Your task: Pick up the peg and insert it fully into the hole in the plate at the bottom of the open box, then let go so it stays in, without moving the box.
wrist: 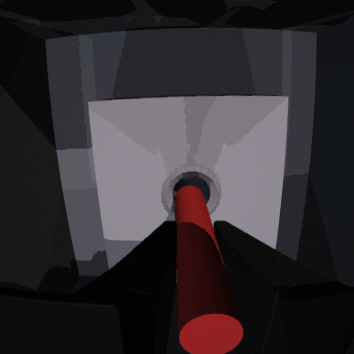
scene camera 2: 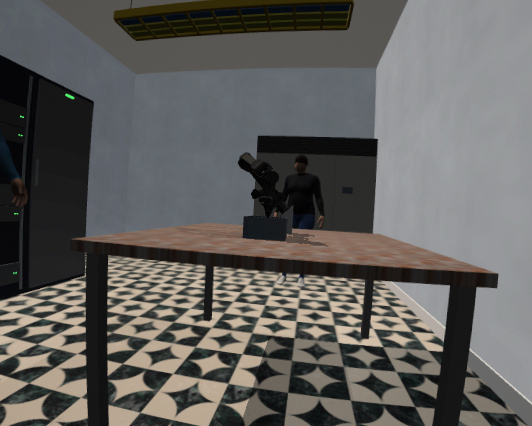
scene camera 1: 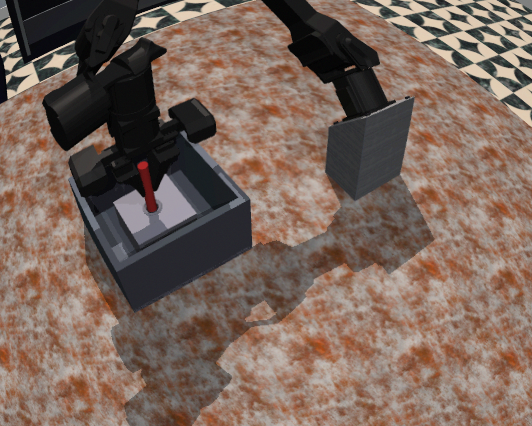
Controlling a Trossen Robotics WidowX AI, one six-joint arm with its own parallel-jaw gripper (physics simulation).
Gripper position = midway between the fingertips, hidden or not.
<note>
I see my gripper (scene camera 1: pixel 148 192) and a dark grey box (scene camera 1: pixel 223 231).
The dark grey box shows as well in the wrist view (wrist: pixel 61 61) and in scene camera 2 (scene camera 2: pixel 254 227). My gripper also shows in the wrist view (wrist: pixel 194 231).
</note>
